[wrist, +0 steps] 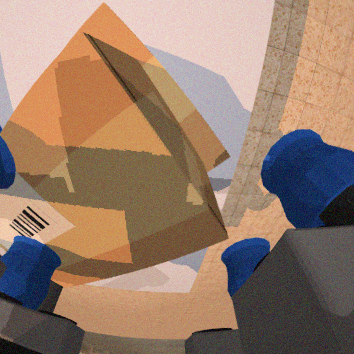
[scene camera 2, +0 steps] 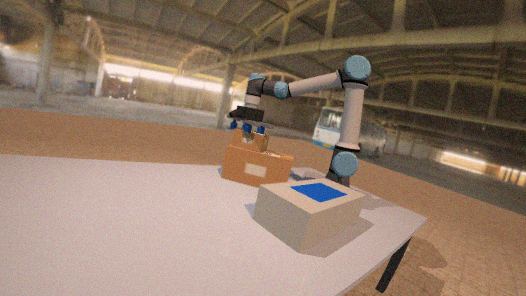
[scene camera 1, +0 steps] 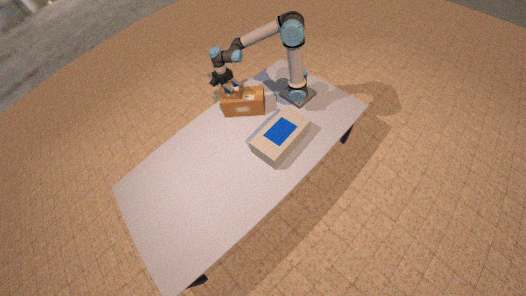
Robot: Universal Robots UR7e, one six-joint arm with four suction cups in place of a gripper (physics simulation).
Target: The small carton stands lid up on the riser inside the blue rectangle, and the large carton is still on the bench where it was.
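Frame: origin at the arm's base, x ahead, y left, z up, level; millimetres.
Seen in the pictures: hand, its tool point: [wrist: 142, 212] [scene camera 2: 245, 132].
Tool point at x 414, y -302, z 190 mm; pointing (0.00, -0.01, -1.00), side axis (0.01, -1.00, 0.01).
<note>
Offsets run from my tool point to a thing's top centre. Level surfaces: height alone.
The small carton @(dx -10, dy +43, dz +12 mm) [scene camera 1: 230, 92] [scene camera 2: 252, 141] [wrist: 116, 168] is tilted on top of the large carton @(dx -49, dy +93, dz -66 mm) [scene camera 1: 242, 108] [scene camera 2: 257, 169], with one edge pointing up at the wrist camera. My suction gripper [scene camera 1: 223, 80] [scene camera 2: 247, 127] is right over it, and its blue cups [wrist: 305, 175] touch the small carton's upper side. The carton hangs askew from the cups. I cannot tell whether its low corner rests on the large carton. The large carton stands on the bench @(dz -221 mm) [scene camera 1: 202, 184] [scene camera 2: 110, 221] near the arm's base. The riser @(dx -24, dy +498, dz -101 mm) [scene camera 1: 294, 121] [scene camera 2: 305, 221] with the blue rectangle @(dx -24, dy +498, dz -101 mm) [scene camera 1: 280, 131] [scene camera 2: 317, 191] stands to the right, and nothing is on it.
The arm's base [scene camera 1: 297, 93] [scene camera 2: 340, 163] is bolted to the bench's far end behind the riser. The large carton's top carries a barcode label @(dx -8, dy +62, dz +12 mm) [wrist: 28, 219]. The bench edge and the tiled floor [wrist: 316, 88] lie just beyond the cartons.
</note>
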